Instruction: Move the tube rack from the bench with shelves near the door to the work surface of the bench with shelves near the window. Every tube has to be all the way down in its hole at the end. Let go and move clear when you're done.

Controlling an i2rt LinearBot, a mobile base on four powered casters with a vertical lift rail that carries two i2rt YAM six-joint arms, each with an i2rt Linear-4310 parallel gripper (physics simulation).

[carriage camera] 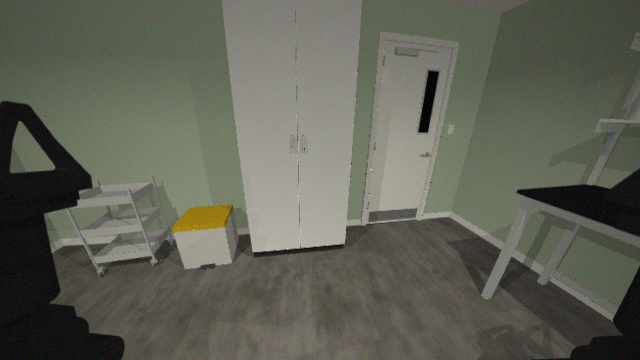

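Places are measured from the left arm's base along level axes (x ahead, y left, z up), in millimetres.
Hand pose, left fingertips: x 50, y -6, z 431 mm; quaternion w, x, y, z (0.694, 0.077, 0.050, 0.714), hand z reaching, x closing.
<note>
After its pixels a point has its place.
The bench with shelves near the door (555,197) @[y -1684, x 868, z 15 mm] shows in part at the right, with a black top and pale grey legs. Ends of its pale shelves show at the right edge. The tube rack does not show in this view, and neither does the bench near the window. Part of my left gripper (60,182) shows as a black shape at the left edge, with a triangular opening in it. Part of my right gripper (627,192) shows dark at the right edge, in front of the bench top. Both are open and hold nothing visible; their fingertips are not clearly seen.
A tall white cabinet (270,150) @[y 120, x 1296, z 169 mm] stands against the wall in the middle. A white door (400,150) @[y -1183, x 2021, z 75 mm] is to its right. A white bin with a yellow lid (205,218) @[y 753, x 1257, z -449 mm] and a three-tier cart (140,222) @[y 1220, x 1096, z -417 mm] stand to the left of the cabinet.
</note>
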